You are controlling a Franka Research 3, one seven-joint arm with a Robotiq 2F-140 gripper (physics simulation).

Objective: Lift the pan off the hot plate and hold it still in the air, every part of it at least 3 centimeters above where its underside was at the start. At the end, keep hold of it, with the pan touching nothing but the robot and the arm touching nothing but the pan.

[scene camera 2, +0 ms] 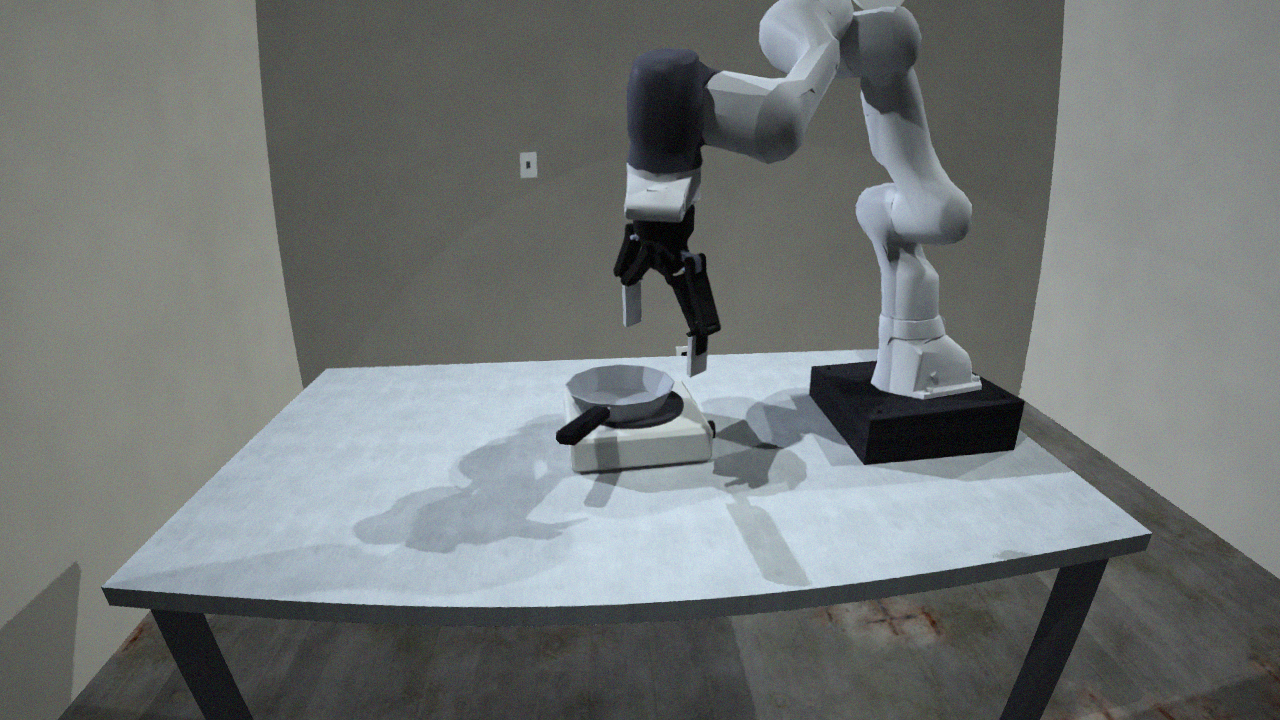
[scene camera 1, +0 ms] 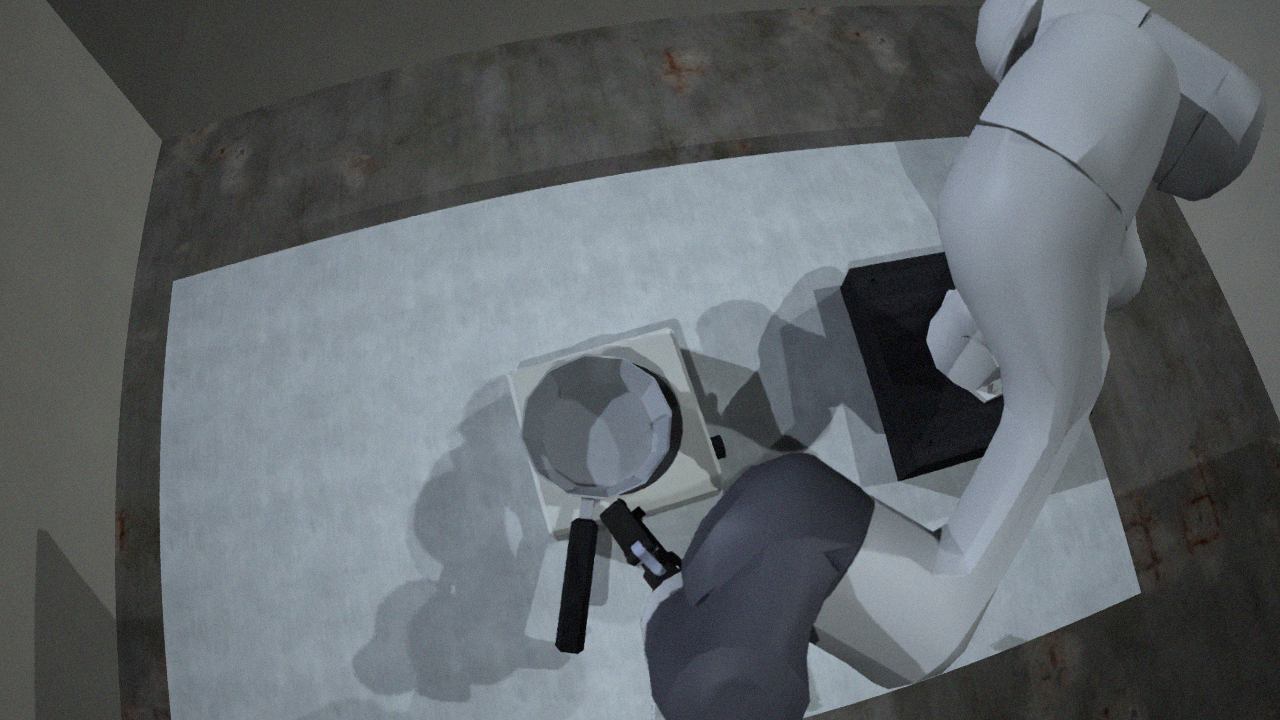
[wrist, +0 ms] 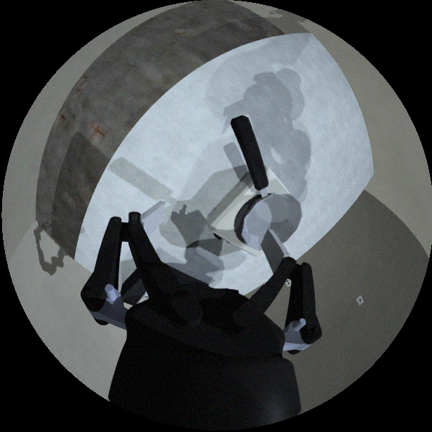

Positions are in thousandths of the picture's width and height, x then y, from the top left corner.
Labels:
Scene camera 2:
my gripper: 518, 481
grey pan: 482, 547
cream hot plate: 531, 601
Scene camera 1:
my gripper: 529, 792
grey pan: 466, 592
cream hot plate: 539, 656
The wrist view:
my gripper: 499, 520
grey pan: 654, 492
cream hot plate: 524, 513

